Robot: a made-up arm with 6 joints. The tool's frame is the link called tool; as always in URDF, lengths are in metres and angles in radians. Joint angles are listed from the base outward. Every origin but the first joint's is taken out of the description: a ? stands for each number. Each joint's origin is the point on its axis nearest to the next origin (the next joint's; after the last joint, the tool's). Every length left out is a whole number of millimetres.
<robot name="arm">
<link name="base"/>
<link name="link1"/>
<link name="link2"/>
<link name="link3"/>
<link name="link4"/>
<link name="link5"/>
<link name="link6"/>
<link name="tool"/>
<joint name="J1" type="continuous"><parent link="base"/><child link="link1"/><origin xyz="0.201 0.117 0.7" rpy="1.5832 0.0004 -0.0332"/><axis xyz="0 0 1"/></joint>
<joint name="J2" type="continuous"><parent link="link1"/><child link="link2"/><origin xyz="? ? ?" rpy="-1.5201 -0.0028 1.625"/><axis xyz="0 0 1"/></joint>
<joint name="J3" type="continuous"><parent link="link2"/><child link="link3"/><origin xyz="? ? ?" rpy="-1.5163 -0.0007 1.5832"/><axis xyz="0 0 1"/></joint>
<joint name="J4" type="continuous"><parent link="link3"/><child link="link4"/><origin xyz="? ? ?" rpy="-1.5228 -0.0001 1.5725"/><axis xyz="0 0 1"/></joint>
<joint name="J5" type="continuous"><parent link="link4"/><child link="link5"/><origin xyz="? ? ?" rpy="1.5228 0 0.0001"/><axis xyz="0 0 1"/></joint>
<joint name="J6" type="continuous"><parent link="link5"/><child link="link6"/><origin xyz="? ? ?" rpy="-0.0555 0.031 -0.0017"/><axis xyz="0 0 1"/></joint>
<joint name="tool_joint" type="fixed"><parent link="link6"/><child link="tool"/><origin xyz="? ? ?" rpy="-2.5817 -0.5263 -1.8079"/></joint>
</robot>
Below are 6 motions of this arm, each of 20 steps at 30 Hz.
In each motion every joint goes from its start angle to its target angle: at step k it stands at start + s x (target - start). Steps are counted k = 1, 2, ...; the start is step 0. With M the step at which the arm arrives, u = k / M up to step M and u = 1 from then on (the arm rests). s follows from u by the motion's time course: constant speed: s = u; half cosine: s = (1 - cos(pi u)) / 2; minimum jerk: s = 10 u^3 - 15 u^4 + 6 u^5.
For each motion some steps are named. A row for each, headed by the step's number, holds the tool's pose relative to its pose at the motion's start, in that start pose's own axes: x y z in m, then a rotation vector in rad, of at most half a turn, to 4 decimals.
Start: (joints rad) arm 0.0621 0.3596 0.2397 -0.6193 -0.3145 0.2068
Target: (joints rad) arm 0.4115 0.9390 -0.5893 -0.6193 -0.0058 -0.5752
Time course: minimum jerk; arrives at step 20
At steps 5, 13, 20:
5: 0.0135 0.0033 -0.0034 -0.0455 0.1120 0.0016
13: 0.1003 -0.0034 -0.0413 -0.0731 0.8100 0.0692
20: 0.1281 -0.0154 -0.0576 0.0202 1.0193 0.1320

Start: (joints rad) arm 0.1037 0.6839 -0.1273 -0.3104 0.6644 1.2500
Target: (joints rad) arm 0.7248 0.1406 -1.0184 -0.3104 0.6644 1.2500
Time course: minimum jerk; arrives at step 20
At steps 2, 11, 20:
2: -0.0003 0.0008 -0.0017 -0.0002 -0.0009 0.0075
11: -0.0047 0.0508 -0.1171 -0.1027 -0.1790 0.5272
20: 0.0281 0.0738 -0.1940 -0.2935 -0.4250 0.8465

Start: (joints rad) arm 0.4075 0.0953 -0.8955 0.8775 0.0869 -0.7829
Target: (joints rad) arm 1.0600 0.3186 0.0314 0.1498 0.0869 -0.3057
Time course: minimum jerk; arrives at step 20
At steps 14, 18, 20:
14: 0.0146 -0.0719 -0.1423 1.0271 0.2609 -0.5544
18: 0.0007 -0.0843 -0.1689 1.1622 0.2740 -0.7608
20: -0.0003 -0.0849 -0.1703 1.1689 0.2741 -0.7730

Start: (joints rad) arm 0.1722 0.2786 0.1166 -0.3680 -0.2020 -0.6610
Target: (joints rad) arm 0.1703 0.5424 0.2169 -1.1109 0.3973 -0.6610
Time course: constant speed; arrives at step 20
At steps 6, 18, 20:
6: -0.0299 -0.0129 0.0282 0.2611 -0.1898 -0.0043
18: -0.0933 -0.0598 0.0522 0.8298 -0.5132 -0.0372
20: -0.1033 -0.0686 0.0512 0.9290 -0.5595 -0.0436

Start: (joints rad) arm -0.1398 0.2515 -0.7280 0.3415 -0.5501 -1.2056
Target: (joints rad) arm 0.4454 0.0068 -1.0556 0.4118 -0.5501 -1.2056
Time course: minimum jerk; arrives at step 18
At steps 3, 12, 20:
3: 0.0044 -0.0046 -0.0043 0.0072 0.0237 0.0014
12: 0.0834 -0.0731 -0.1298 0.1527 0.5363 0.1065
20: 0.0983 -0.0806 -0.1736 0.1902 0.6780 0.1623

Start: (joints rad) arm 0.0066 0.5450 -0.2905 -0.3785 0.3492 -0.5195
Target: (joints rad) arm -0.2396 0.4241 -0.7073 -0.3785 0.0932 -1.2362
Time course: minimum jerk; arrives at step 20
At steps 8, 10, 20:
8: -0.0110 0.0339 -0.0162 -0.2241 0.2234 0.3834
10: -0.0218 0.0502 -0.0254 -0.3583 0.3450 0.6040
20: -0.0607 0.0796 -0.0456 -0.7511 0.6570 1.2010

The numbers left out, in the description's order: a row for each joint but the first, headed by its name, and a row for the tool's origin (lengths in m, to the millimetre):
J2: -0.27 0.008 0
J3: -0.116 -0.148 0
J4: 0.062 0.111 0
J5: -0.02 0.082 0
J6: -0.062 -0.036 0
tool: -0.027 -0.026 0

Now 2 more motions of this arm.
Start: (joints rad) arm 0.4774 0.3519 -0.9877 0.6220 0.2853 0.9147
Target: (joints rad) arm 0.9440 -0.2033 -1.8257 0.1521 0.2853 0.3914
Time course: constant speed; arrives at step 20
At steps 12, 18, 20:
12: -0.0016 -0.0167 -0.1156 -0.4335 0.2067 0.6529
18: -0.0008 -0.0575 -0.1774 -0.7613 0.3973 0.9236
20: 0.0006 -0.0759 -0.1969 -0.8821 0.4770 0.9993

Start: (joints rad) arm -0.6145 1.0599 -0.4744 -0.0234 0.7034 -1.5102
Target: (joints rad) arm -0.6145 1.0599 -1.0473 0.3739 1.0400 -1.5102
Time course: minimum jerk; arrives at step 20
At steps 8, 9, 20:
8: 0.0291 0.0061 0.0022 -0.0966 0.0968 -0.0432
9: 0.0369 0.0086 0.0022 -0.1283 0.1193 -0.0553
20: 0.0823 0.0322 -0.0046 -0.3790 0.2083 -0.1234

